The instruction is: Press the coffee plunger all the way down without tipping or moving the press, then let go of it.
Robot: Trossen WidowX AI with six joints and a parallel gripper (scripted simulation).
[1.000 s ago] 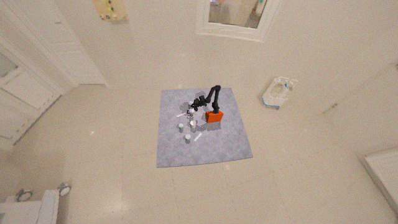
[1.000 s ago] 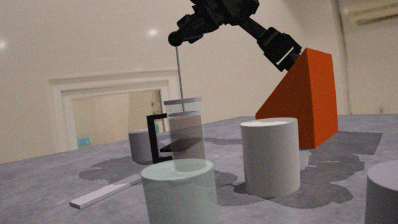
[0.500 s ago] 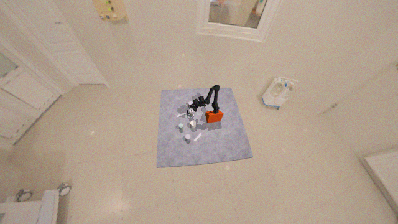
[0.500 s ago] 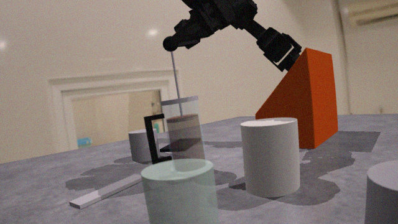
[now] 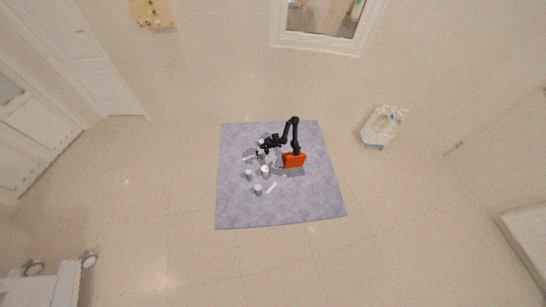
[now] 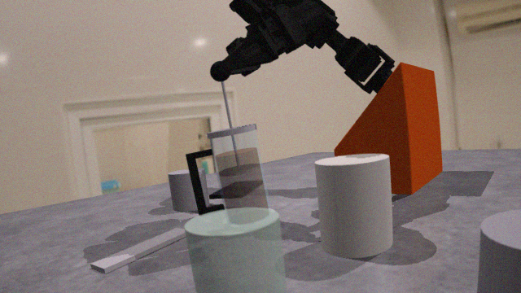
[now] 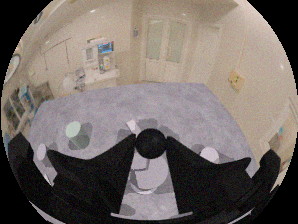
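Right now the coffee press is 11 cm below my gripper tip. The rest, counted from my gripper tip: dark flat plate: 19 cm behind, 20 cm to the right, 22 cm below.
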